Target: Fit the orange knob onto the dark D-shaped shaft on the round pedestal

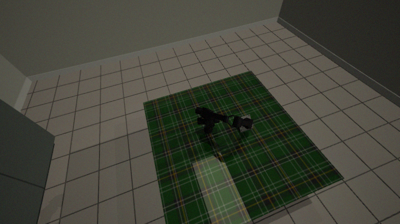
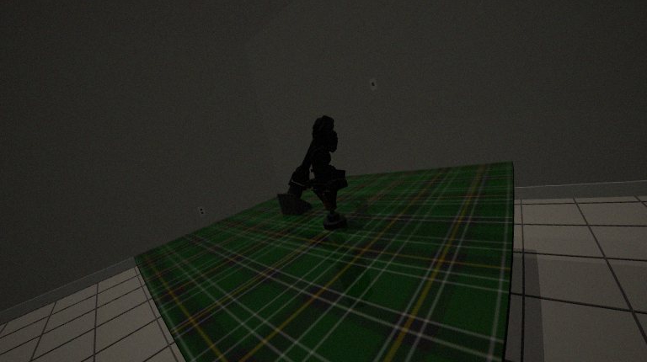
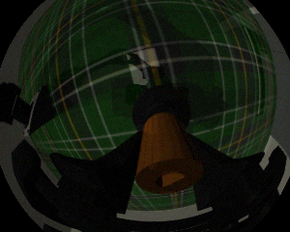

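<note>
Right now the orange knob is 2 cm above my gripper tip. The rest, counted from my gripper tip: D-shaped shaft 4 cm below.
</note>
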